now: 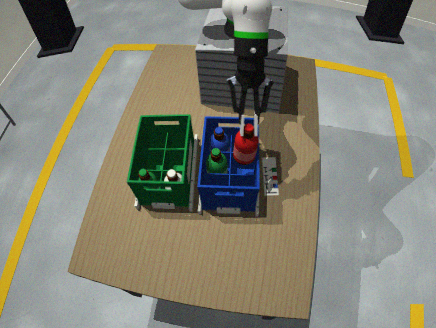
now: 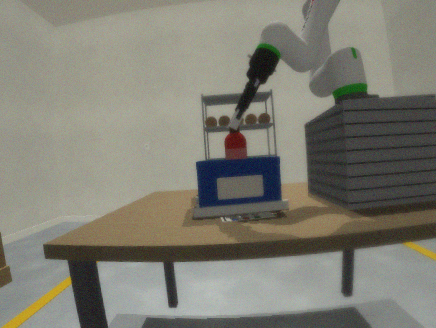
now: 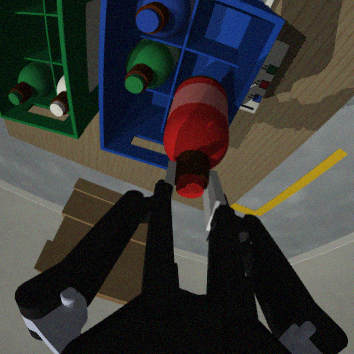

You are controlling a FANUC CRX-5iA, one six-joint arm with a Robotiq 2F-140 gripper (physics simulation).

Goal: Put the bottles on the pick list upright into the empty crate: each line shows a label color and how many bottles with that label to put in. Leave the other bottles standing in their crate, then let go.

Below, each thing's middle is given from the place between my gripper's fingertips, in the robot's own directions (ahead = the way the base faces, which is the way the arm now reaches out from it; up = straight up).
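Red bottle (image 1: 245, 147): my hand 10 mm past it, 60 mm above it. Pick list (image 3: 268, 68), from my hand: 90 mm to the left, 10 mm behind, 280 mm below.
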